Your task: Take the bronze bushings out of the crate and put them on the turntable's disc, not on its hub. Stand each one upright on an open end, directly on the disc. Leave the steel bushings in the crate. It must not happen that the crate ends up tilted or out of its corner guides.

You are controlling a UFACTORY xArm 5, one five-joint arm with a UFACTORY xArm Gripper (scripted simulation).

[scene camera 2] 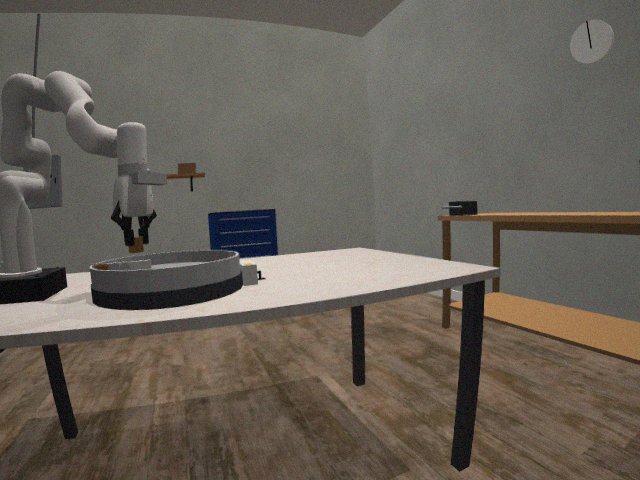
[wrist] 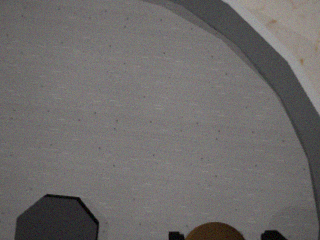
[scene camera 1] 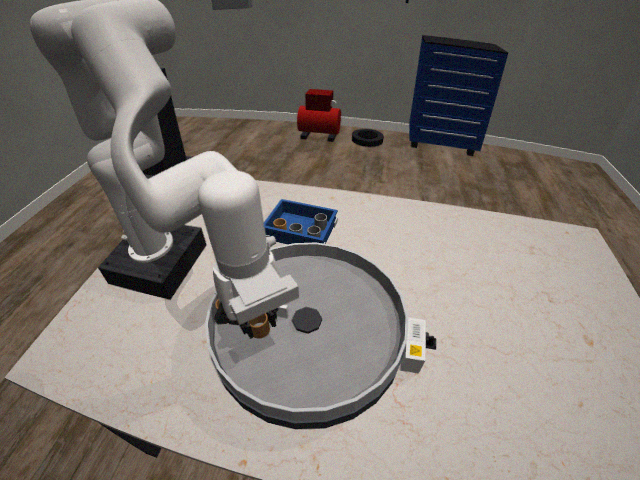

Labels:
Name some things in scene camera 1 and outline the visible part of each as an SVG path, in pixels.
My gripper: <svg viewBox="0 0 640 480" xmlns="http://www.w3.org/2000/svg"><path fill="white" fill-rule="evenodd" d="M241 324L240 327L243 334L247 333L250 339L253 338L254 335L249 322ZM278 308L266 313L272 327L276 326L275 319L277 319L277 314L275 312L278 311ZM216 262L213 266L213 277L220 305L214 319L217 324L229 323L231 325L239 325L235 321L236 318L229 303L229 299L238 297L239 294L231 281L232 278L223 275ZM270 251L268 263L272 265L281 278L275 258Z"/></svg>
A blue crate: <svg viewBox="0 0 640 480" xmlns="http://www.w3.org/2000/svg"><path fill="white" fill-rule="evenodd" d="M264 222L266 235L274 236L276 242L287 245L293 243L324 244L333 230L338 210L281 199ZM289 226L293 223L301 224L303 234L289 231ZM273 221L278 218L285 219L287 230L274 228ZM319 213L327 216L327 226L325 230L321 231L321 238L307 235L307 229L310 226L315 226L314 217Z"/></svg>

